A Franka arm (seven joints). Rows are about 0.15 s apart.
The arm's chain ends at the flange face. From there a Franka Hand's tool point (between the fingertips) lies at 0.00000 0.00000 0.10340 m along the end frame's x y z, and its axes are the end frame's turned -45 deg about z.
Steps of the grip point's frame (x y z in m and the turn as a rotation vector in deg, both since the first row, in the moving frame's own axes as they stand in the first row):
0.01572, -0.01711, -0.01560, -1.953, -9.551, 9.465
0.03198, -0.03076, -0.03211, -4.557, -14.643, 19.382
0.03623, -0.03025, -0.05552, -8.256, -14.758, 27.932
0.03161, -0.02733, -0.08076, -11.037, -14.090, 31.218
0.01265, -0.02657, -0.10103, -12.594, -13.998, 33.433
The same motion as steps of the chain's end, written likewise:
0.00983, -0.03696, -0.01411, -8.135, -5.373, 9.465
0.01742, -0.06597, -0.02846, -13.576, -7.132, 19.382
0.01905, -0.07284, -0.05114, -16.273, -4.598, 27.932
0.01512, -0.07065, -0.07588, -17.767, -2.159, 31.218
0.00135, -0.05868, -0.09565, -18.803, -0.993, 33.433

